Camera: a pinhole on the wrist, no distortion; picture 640 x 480 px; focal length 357.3 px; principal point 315.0 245.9 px. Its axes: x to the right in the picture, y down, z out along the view. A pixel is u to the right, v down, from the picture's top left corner.
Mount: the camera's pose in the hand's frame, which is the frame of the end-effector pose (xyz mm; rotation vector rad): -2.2 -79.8 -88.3 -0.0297 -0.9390 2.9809
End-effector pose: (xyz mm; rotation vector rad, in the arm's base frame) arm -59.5 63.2 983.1 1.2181 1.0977 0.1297
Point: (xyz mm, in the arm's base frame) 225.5 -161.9 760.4
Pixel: 181.7 55.7
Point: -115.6 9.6 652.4
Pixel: 72.8 455.1
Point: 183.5 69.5 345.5
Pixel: outside the picture
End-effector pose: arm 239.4 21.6 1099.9 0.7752 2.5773 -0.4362
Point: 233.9 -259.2 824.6
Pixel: 300.6 99.3
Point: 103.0 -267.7 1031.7
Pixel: 297.4 303.5
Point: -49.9 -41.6 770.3
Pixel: outside the picture
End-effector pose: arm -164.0 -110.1 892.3 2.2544 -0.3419 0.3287
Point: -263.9 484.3 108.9
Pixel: outside the picture
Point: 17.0 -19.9 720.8
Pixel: 139.0 318.2
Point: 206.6 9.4 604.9
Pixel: 78.5 377.2
